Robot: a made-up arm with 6 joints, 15 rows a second.
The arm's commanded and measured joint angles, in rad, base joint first. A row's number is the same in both.
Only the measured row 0 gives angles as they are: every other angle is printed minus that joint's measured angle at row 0.
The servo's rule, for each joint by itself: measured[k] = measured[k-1] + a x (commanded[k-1-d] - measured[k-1]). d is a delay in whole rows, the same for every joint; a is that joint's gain. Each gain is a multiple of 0.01, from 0.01 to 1. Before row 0 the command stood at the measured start. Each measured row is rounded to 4 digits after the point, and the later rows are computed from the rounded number. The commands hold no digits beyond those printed.
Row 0, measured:
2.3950 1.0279 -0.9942 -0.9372 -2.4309 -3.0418
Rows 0 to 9, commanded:
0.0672 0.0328 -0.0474 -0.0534 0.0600 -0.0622
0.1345 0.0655 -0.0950 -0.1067 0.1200 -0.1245
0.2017 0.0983 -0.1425 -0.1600 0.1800 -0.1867
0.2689 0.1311 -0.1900 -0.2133 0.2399 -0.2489
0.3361 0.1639 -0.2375 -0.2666 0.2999 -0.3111
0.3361 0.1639 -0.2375 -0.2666 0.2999 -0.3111
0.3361 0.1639 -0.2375 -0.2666 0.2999 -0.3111
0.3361 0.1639 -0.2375 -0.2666 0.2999 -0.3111
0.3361 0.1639 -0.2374 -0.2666 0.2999 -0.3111
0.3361 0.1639 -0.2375 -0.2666 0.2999 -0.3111
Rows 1 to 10, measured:
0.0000 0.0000 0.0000 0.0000 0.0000 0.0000
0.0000 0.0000 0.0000 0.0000 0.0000 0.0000
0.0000 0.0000 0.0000 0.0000 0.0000 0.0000
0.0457 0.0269 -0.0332 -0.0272 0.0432 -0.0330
0.1061 0.0586 -0.0765 -0.0677 0.0985 -0.0815
0.1711 0.0912 -0.1227 -0.1148 0.1572 -0.1373
0.2376 0.1239 -0.1698 -0.1650 0.2167 -0.1964
0.3046 0.1567 -0.2172 -0.2168 0.2766 -0.2572
0.3260 0.1626 -0.2314 -0.2422 0.2934 -0.2858
0.3329 0.1637 -0.2357 -0.2546 0.2981 -0.2992
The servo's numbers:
d 3
a 0.68 0.82 0.70 0.51 0.72 0.53

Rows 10 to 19, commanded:
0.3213 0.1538 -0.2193 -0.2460 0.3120 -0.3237
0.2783 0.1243 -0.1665 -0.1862 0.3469 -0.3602
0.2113 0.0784 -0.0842 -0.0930 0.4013 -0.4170
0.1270 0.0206 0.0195 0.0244 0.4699 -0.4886
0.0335 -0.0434 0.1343 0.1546 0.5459 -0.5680
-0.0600 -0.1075 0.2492 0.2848 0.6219 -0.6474
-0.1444 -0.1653 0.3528 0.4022 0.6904 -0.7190
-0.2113 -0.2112 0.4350 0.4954 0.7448 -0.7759
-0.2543 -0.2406 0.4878 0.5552 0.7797 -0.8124
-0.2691 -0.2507 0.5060 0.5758 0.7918 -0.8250
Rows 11 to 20, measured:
0.3351 0.1639 -0.2370 -0.2607 0.2994 -0.3055
0.3358 0.1639 -0.2373 -0.2637 0.2998 -0.3085
0.3360 0.1639 -0.2374 -0.2652 0.2999 -0.3099
0.3260 0.1556 -0.2247 -0.2554 0.3086 -0.3172
0.2936 0.1299 -0.1840 -0.2201 0.3362 -0.3400
0.2376 0.0877 -0.1141 -0.1553 0.3831 -0.3808
0.1624 0.0327 -0.0206 -0.0637 0.4456 -0.4379
0.0747 -0.0297 0.0878 0.0476 0.5178 -0.5069
-0.0169 -0.0935 0.2008 0.1686 0.5928 -0.5814
-0.1036 -0.1524 0.3072 0.2877 0.6631 -0.6543

